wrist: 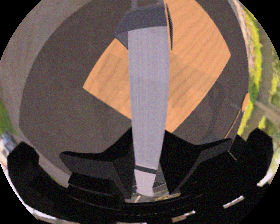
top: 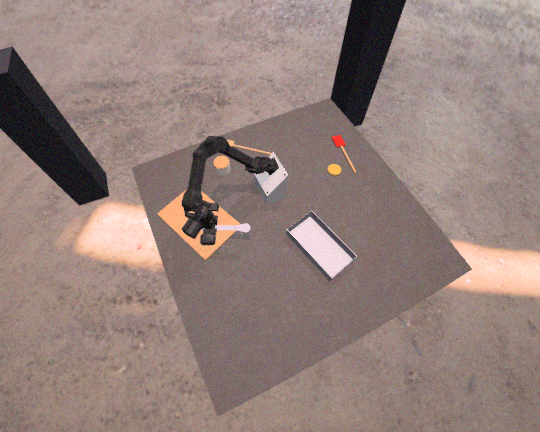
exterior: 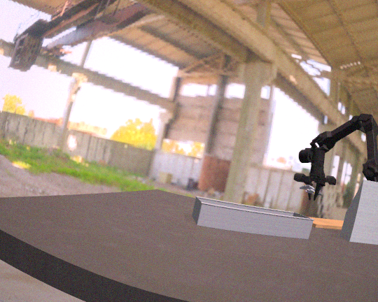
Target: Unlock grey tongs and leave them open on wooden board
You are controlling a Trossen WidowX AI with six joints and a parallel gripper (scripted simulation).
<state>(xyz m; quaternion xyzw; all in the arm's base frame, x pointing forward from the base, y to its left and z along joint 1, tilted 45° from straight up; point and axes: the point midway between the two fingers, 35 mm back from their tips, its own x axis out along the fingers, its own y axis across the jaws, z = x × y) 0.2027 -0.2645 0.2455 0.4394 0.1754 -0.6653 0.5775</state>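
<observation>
Now: the wooden board 13 cm behind my gripper tip, 9 cm below it and 6 cm to the right of it. The rest, counted from my gripper tip: yellow disc 71 cm to the left, 16 cm behind, 8 cm below; roasting tin 44 cm to the left, 21 cm ahead, 7 cm below; lidded jar 39 cm behind, 15 cm to the left, 6 cm below.
</observation>
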